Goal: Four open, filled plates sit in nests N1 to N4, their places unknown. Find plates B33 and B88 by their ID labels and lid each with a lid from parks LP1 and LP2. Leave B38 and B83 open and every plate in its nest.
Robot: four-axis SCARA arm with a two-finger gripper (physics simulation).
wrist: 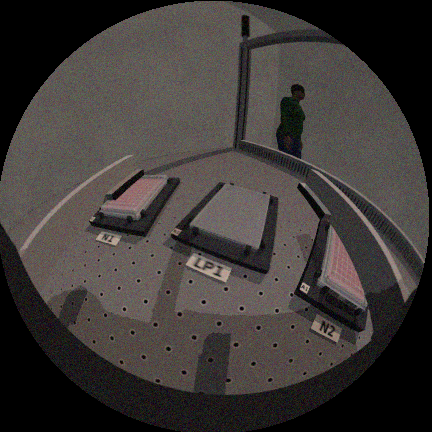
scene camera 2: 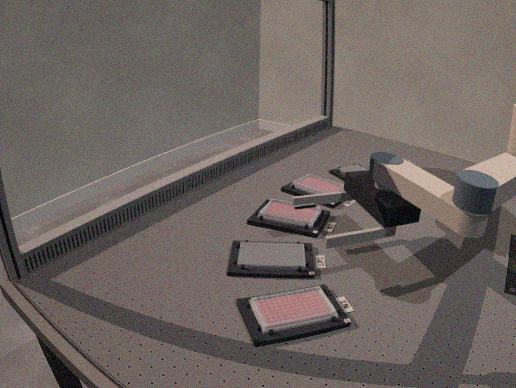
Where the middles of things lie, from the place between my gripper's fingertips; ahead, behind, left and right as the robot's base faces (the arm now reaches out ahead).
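Scene:
Park LP1 (scene camera 2: 232, 270): 90 mm below my hand, 60 mm ahead, 30 mm to the left. Nest N1 (scene camera 2: 259, 339): 150 mm to the left of my hand, 70 mm behind, 90 mm below.

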